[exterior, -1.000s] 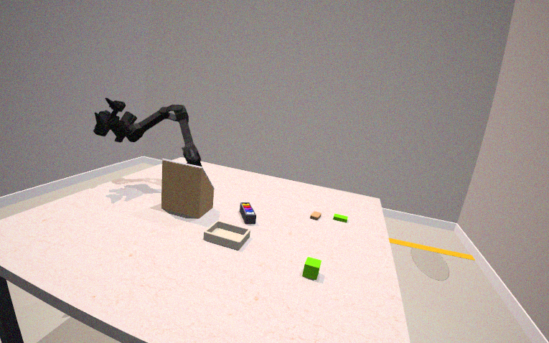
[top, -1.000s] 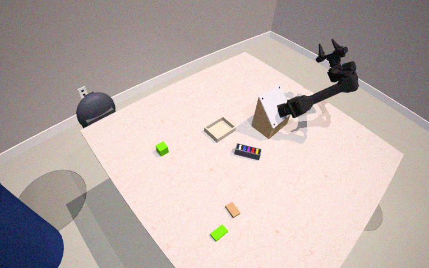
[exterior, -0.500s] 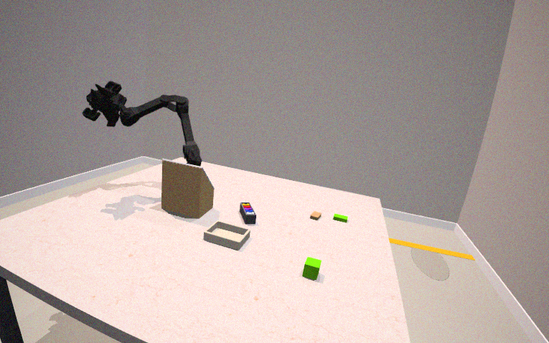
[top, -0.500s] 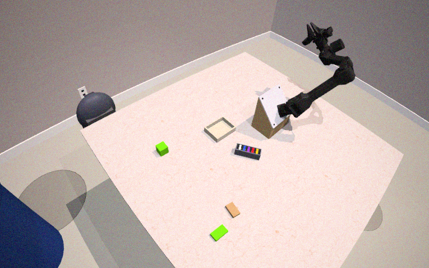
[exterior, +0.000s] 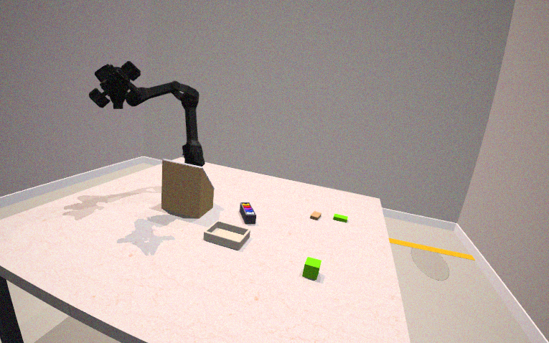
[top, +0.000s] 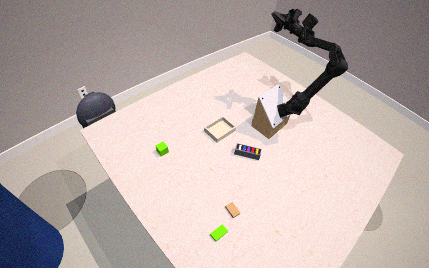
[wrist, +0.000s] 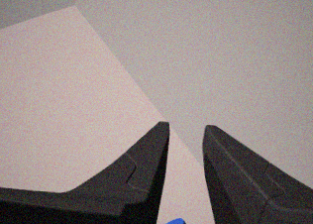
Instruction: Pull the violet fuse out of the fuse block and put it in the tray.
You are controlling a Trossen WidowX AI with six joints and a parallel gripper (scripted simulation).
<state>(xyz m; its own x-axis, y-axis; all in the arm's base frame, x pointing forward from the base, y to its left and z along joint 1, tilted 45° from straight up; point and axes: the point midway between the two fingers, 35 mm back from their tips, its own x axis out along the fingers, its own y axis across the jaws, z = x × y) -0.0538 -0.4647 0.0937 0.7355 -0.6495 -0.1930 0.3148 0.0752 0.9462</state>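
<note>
My gripper tip is 48 cm above the violet fuse, 36 cm short of it and 35 cm to the right of it. From my gripper tip the other things lie so: green cube (70 cm ahead, 49 cm below, 13 cm to the left); then flat green block (70 cm ahead, 60 cm to the left, 50 cm below); then tray (51 cm below, 38 cm ahead, 16 cm to the left).
</note>
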